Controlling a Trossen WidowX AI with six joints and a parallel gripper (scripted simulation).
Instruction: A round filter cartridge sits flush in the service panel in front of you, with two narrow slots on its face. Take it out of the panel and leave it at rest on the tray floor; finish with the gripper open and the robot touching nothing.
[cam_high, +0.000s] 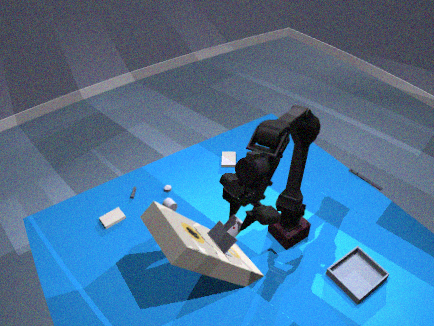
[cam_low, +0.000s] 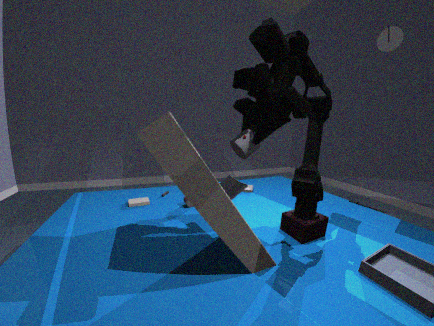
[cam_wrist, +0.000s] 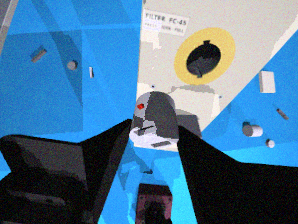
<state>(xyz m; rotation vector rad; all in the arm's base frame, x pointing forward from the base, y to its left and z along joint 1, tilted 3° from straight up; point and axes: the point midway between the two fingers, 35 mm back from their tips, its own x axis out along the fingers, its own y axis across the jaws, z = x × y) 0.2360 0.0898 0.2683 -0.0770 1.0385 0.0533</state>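
My gripper tip is 35 cm past the grey tray, 29 cm above it and 19 cm to the right of it. Also, from my gripper tip: beige service panel: 11 cm below, 7 cm ahead, 5 cm to the right; white round filter cartridge: right at my gripper tip.
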